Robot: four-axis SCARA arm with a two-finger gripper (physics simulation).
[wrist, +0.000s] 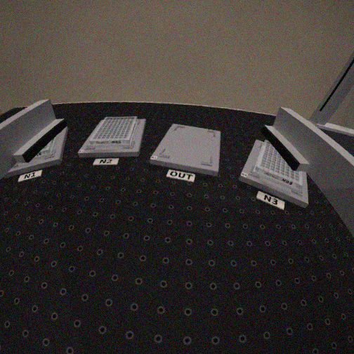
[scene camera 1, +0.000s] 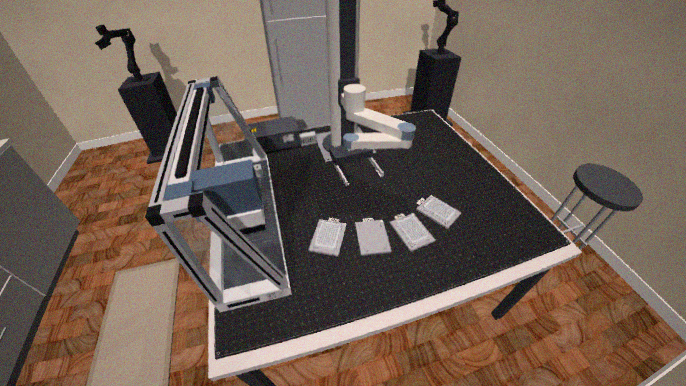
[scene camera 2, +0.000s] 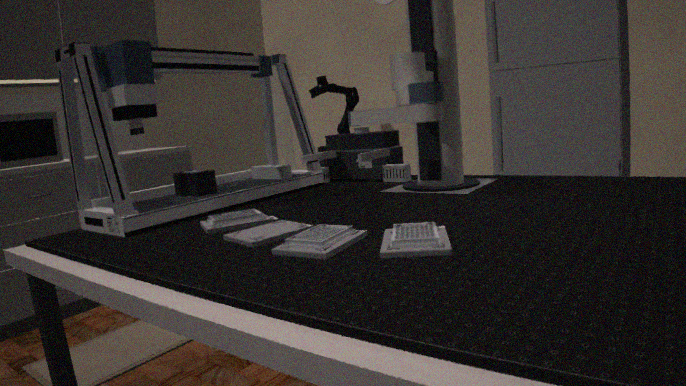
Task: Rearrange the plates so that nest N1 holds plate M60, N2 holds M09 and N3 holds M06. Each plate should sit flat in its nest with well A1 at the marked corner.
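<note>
My gripper is open and empty, above the table near the arm's column and short of the row of nests. A plate sits in nest N3. A second plate sits in nest N2. A third plate sits in nest N1, partly hidden by a finger in the wrist view. The codes on the plates are too blurred to read surely. The OUT nest, between N2 and N3, holds no plate.
A gantry frame stands beside N3 along the table's side. A dark box-shaped device stands at the back near the arm's column. A stool stands off the table's right edge.
</note>
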